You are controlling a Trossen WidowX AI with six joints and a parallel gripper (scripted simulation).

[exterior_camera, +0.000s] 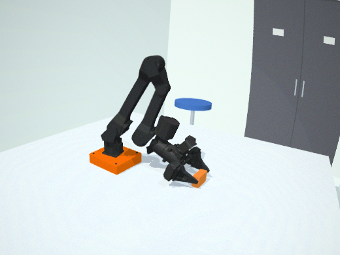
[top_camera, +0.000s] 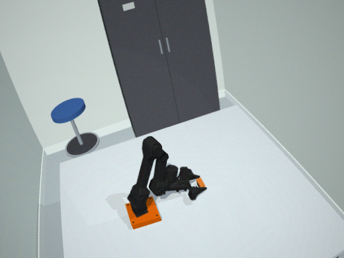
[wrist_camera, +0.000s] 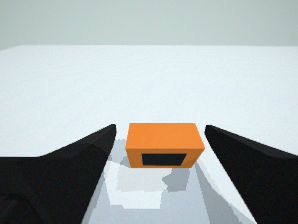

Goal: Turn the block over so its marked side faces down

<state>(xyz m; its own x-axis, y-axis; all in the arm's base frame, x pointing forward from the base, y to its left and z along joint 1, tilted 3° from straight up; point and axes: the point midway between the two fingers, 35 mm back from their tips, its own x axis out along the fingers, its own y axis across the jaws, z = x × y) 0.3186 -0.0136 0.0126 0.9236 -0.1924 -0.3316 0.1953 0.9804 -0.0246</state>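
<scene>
Now: the orange block 20 mm behind my gripper tip and 10 mm below it.
</scene>
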